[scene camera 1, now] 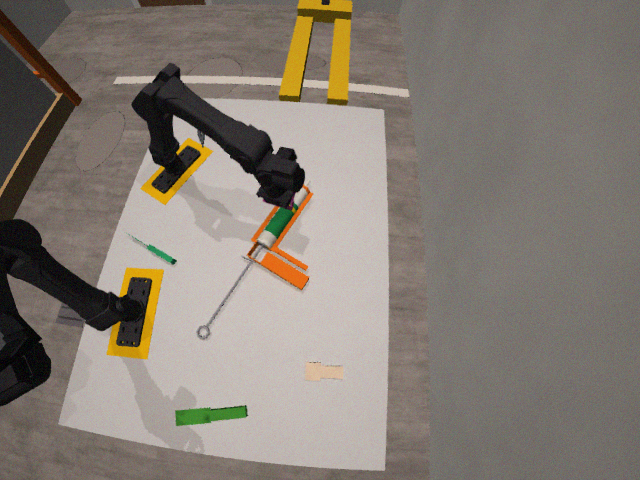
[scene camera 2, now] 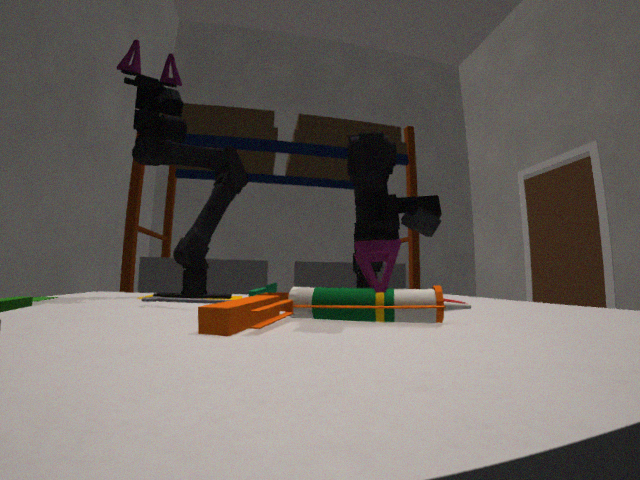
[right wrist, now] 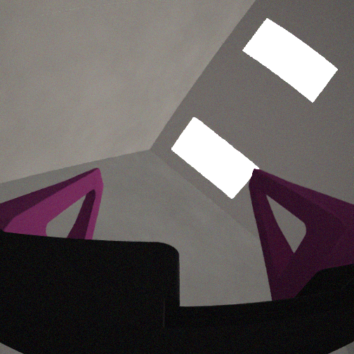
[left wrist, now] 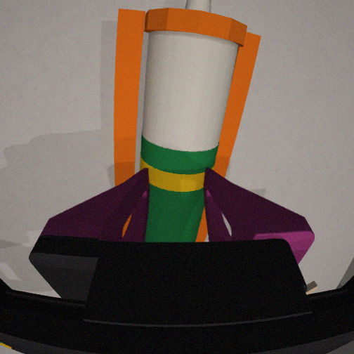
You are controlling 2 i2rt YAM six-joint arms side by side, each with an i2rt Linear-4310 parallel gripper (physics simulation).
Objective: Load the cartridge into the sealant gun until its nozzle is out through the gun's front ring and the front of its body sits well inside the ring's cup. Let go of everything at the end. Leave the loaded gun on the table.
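Frame: origin at the left arm's base, x ahead, y left, z up, level; millimetres.
Seen in the pictures: left gripper, fingertip midpoint: [scene camera 1: 287,206] [scene camera 2: 379,294]; right gripper, fingertip midpoint: [scene camera 2: 154,47]; left arm's base, origin of the base link: [scene camera 1: 177,169]; right arm's base, origin of the base link: [scene camera 1: 135,311] [scene camera 2: 194,297].
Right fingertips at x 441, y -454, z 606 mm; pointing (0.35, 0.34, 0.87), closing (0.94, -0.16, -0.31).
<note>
Pixels of each thing's top centre, then the offset from my right fingertips to it. "spot": a spot on its surface instead.
- orange sealant gun, surface spot: [scene camera 2: 219,319] spot: dz -588, dx +172, dy +357 mm
- table with its rod, middle of its top: [scene camera 1: 229,288] dz -562, dx +3, dy +223 mm
- green cartridge, middle of its top: [scene camera 2: 377,288] [scene camera 1: 287,206] dz -557, dx +4, dy +514 mm
- grey nozzle, middle of its top: [scene camera 2: 447,301] dz -574, dx +3, dy +615 mm
- front ring, surface spot: [scene camera 2: 438,303] spot: dz -576, dx +28, dy +599 mm
- green-handled pointed tool, middle of its top: [scene camera 2: 265,283] [scene camera 1: 145,244] dz -563, dx -299, dy +186 mm
- bright green object, middle of its top: [scene camera 2: 24,296] [scene camera 1: 209,415] dz -590, dx +145, dy -78 mm
- beige piece, middle of its top: [scene camera 1: 324,371] dz -591, dx +339, dy +173 mm
The orange sealant gun [scene camera 1: 285,271] [scene camera 2: 219,319] [left wrist: 128,100] lies on the table with its rod [scene camera 1: 227,296] drawn back. The white and green cartridge [scene camera 1: 279,222] [scene camera 2: 345,304] [left wrist: 190,90] lies between its rails. The grey nozzle [scene camera 2: 457,305] [left wrist: 199,5] is out through the front ring [scene camera 2: 438,303] [left wrist: 195,24], and the front of the white body meets the ring; how deep it sits inside the cup is hidden. My left gripper [scene camera 2: 379,289] [left wrist: 176,176] is shut on the cartridge's upper part at the yellow band. My right gripper [scene camera 2: 153,49] [right wrist: 175,176] is open, empty and raised high.
A green-handled pointed tool [scene camera 1: 161,253] lies between the arm bases. A bright green object [scene camera 1: 210,415] and a beige piece [scene camera 1: 323,371] lie toward the bottom of the scene camera 1 picture. A yellow forked object [scene camera 1: 339,62] stands on the floor beyond the table.
</note>
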